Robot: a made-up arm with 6 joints. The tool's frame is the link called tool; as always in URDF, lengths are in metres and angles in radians.
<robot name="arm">
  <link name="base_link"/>
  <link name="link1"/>
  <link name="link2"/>
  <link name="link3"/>
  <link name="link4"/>
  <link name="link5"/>
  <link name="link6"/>
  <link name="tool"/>
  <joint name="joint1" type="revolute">
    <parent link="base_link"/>
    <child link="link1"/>
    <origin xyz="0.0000 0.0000 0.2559"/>
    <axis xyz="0 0 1"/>
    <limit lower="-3.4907" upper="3.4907" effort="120" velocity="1.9"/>
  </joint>
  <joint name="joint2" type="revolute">
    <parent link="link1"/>
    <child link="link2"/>
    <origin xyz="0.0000 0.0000 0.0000" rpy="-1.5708 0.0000 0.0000"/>
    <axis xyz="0 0 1"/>
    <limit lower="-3.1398" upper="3.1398" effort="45" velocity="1.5"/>
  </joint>
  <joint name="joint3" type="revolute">
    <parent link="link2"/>
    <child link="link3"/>
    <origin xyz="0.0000 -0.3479 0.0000" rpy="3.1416 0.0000 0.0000"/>
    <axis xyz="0 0 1"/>
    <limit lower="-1.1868" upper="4.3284" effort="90" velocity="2.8"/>
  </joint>
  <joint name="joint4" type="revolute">
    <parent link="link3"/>
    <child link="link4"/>
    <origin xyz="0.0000 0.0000 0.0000" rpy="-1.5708 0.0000 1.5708"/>
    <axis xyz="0 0 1"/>
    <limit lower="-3.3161" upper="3.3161" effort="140" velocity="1.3"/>
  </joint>
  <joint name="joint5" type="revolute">
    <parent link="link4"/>
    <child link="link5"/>
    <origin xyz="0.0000 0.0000 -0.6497" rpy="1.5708 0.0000 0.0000"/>
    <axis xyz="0 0 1"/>
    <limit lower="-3.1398" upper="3.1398" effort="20" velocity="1.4"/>
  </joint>
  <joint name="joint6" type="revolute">
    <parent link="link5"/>
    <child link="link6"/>
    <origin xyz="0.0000 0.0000 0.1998" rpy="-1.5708 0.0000 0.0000"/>
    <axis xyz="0 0 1"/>
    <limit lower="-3.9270" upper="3.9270" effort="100" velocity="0.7"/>
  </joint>
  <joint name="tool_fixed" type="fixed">
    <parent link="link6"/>
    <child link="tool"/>
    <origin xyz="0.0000 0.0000 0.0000" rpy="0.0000 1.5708 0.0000"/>
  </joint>
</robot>
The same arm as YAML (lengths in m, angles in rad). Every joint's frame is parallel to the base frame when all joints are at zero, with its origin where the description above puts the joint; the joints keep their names.
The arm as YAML. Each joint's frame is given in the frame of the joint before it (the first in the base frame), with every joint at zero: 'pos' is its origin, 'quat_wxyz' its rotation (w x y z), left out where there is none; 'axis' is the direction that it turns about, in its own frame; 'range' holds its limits. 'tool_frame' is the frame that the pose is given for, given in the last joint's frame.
length_unit: m
angle_unit: rad
joints:
  - joint: joint1
    pos: [0.0, 0.0, 0.2559]
    axis: [0.0, 0.0, 1.0]
    range: [-3.4907, 3.4907]
  - joint: joint2
    pos: [0.0, 0.0, 0.0]
    axis: [0.0, 1.0, 0.0]
    range: [-3.1398, 3.1398]
  - joint: joint3
    pos: [0.0, 0.0, 0.3479]
    axis: [0.0, -1.0, 0.0]
    range: [-1.1868, 4.3284]
  - joint: joint4
    pos: [0.0, 0.0, 0.0]
    axis: [-1.0, 0.0, 0.0]
    range: [-3.3161, 3.3161]
  - joint: joint5
    pos: [0.6497, 0.0, 0.0]
    axis: [0.0, -1.0, 0.0]
    range: [-3.1398, 3.1398]
  - joint: joint6
    pos: [0.0, -0.1998, 0.0]
    axis: [-1.0, 0.0, 0.0]
    range: [-3.927, 3.927]
tool_frame:
  pos: [0.0, 0.0, 0.0]
  quat_wxyz: [1.0, 0.000002, 0.0, -0.000002]

